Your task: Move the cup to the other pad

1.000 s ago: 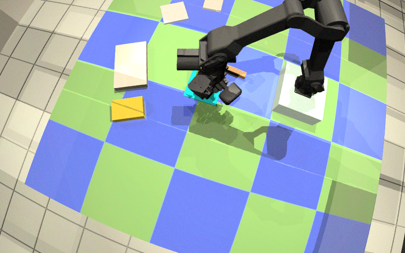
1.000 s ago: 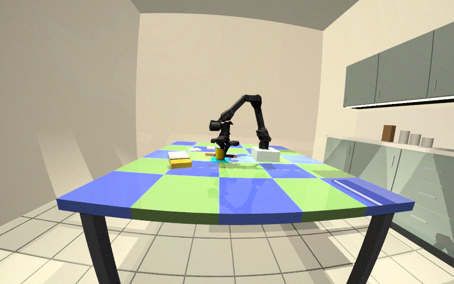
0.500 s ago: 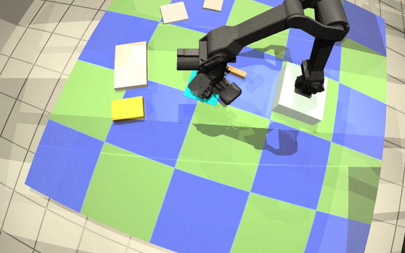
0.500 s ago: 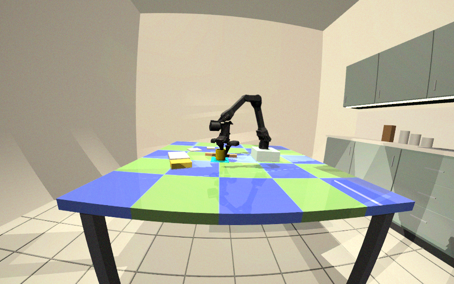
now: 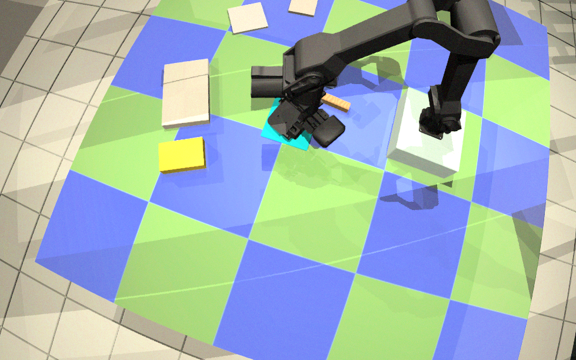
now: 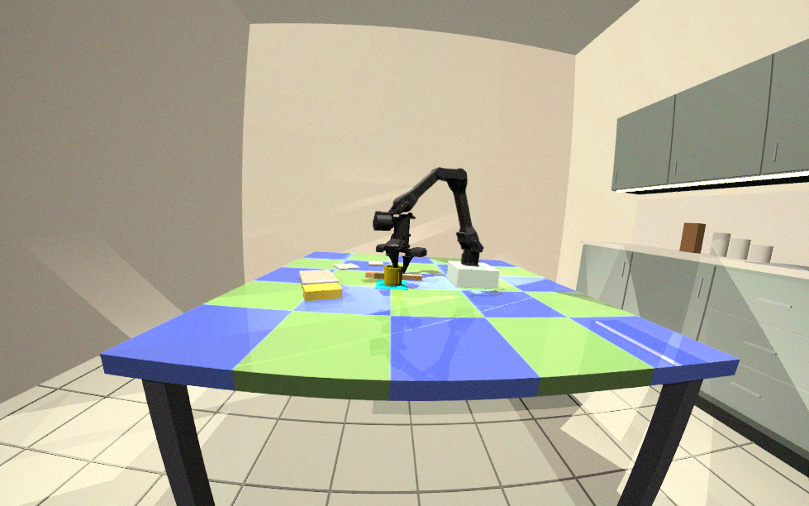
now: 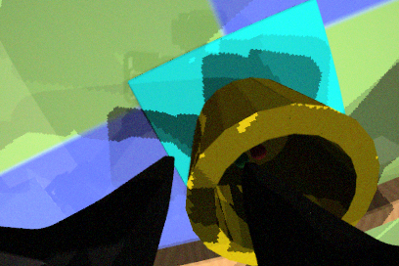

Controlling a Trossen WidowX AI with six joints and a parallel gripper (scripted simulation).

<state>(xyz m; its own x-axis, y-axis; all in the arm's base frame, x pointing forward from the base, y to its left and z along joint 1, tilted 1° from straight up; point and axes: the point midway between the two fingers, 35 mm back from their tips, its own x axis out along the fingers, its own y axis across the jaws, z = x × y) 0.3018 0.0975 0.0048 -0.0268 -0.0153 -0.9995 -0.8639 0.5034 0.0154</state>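
Right now the yellow cup is 2 cm below my gripper tip, 2 cm ahead of it and 1 cm to the right of it. Also, from my gripper tip: wooden bar (11 cm to the right, 5 cm below, 2 cm ahead); pale blue pad (20 cm to the right, 6 cm below, 1 cm ahead); cyan pad (6 cm below, 3 cm ahead, 1 cm to the right).
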